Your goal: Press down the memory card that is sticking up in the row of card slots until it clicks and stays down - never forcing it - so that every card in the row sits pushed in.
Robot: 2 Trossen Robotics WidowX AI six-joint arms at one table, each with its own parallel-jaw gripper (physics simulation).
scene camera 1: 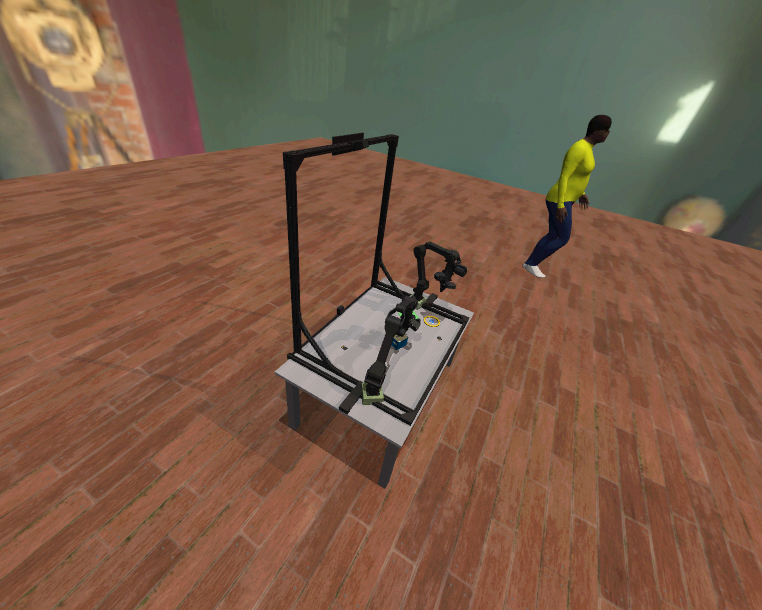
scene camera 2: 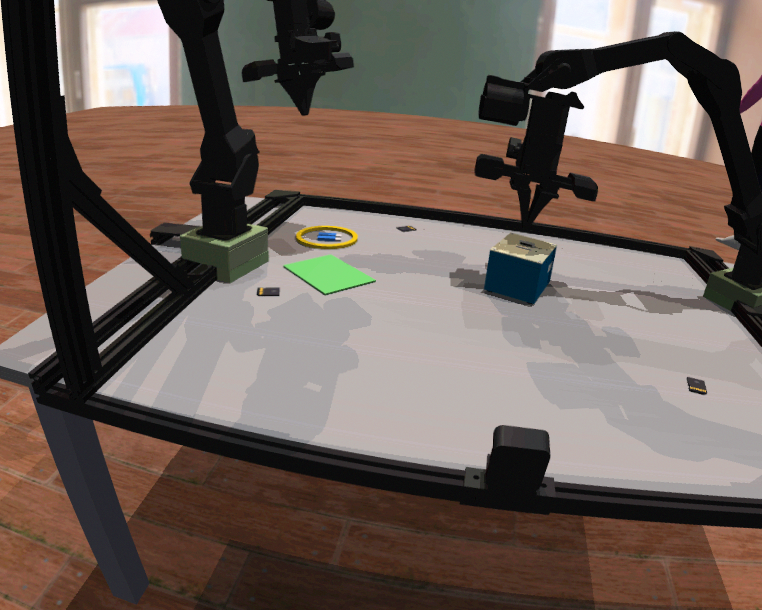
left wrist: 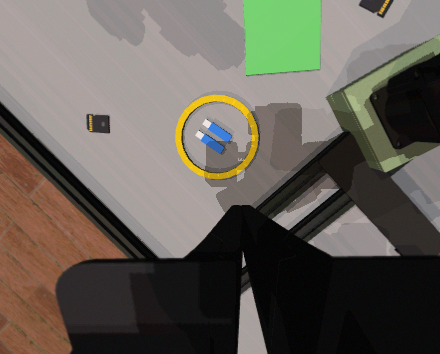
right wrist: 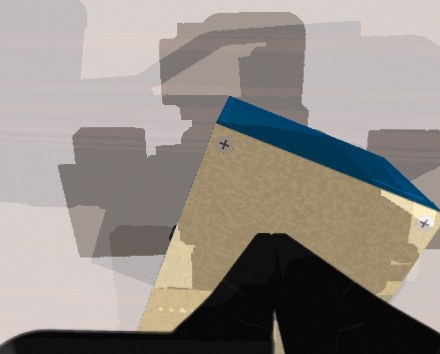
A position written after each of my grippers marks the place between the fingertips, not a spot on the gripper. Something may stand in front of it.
Scene:
My left gripper (scene camera 2: 305,115) is shut, holding nothing. Also in view: a yellow ring (left wrist: 193,106). My right gripper (scene camera 2: 524,229) is shut, holding nothing. A green sheet (scene camera 2: 327,274) rests on the table.

